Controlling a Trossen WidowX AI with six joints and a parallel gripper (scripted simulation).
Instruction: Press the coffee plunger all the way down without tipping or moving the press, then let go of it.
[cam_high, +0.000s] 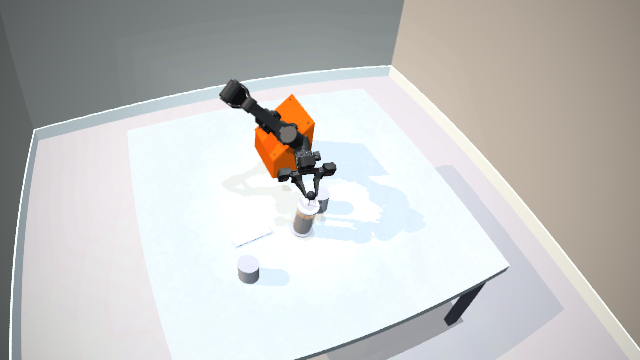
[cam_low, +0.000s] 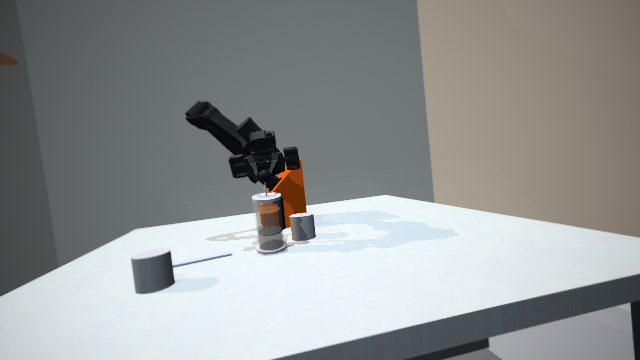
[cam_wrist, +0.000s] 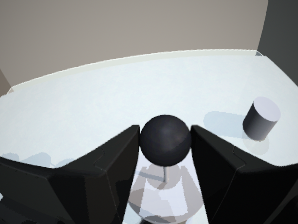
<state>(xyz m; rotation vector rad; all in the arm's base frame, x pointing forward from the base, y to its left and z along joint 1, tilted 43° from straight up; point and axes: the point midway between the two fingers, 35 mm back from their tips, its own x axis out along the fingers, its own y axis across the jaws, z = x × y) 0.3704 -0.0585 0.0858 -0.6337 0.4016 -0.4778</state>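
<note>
Right now my gripper tip is 100 mm above the glass coffee press, 40 mm past it and 20 mm to the right of it.
</note>
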